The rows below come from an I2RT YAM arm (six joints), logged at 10 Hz.
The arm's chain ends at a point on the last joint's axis. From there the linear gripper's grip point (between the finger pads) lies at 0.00 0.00 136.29 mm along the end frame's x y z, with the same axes.
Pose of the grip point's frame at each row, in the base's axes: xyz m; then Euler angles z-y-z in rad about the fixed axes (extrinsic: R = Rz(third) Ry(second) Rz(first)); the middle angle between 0 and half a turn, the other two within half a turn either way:
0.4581 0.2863 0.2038 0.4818 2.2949 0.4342
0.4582 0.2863 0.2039 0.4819 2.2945 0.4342
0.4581 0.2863 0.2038 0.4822 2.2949 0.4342
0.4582 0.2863 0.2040 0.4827 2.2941 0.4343
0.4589 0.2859 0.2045 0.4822 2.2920 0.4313
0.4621 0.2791 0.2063 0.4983 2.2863 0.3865
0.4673 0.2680 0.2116 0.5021 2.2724 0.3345
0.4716 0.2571 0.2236 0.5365 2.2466 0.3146
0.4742 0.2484 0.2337 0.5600 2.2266 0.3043
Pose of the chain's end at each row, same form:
0.3655 0.2434 0.2941 0.4818 2.2949 0.4342
0.3655 0.2433 0.2941 0.4819 2.2945 0.4342
0.3655 0.2434 0.2941 0.4822 2.2949 0.4342
0.3655 0.2433 0.2942 0.4827 2.2941 0.4343
0.3659 0.2431 0.2945 0.4822 2.2920 0.4313
0.3668 0.2403 0.2957 0.4983 2.2863 0.3865
0.3690 0.2338 0.2996 0.5021 2.2724 0.3345
0.3705 0.2242 0.3089 0.5365 2.2466 0.3146
0.3711 0.2160 0.3168 0.5600 2.2266 0.3043

